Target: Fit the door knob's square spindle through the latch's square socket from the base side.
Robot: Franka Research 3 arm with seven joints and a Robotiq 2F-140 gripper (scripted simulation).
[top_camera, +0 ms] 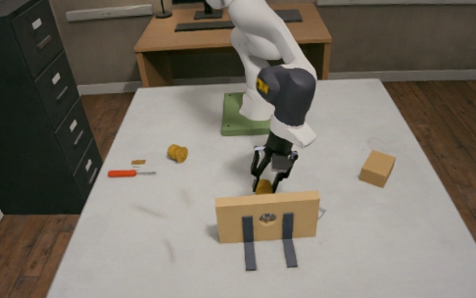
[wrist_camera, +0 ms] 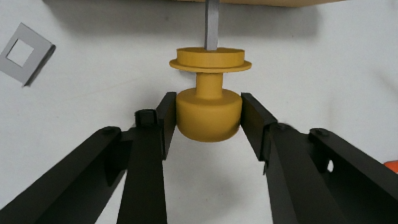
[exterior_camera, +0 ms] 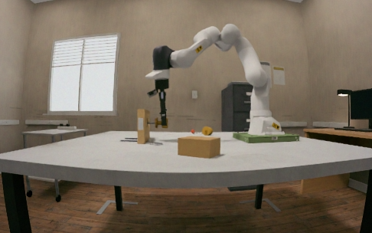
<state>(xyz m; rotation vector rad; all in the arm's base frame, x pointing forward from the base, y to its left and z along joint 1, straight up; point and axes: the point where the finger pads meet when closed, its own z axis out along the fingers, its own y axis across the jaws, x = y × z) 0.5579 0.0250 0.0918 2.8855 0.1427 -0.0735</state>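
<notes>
The wooden panel is 110 mm ahead of my hand, 30 mm below it and 10 mm to the left of it. The rest, counted from my hand: small plate: 510 mm to the right, 260 mm behind, 120 mm below; then cardboard box: 410 mm to the left, 170 mm behind, 90 mm below.
</notes>
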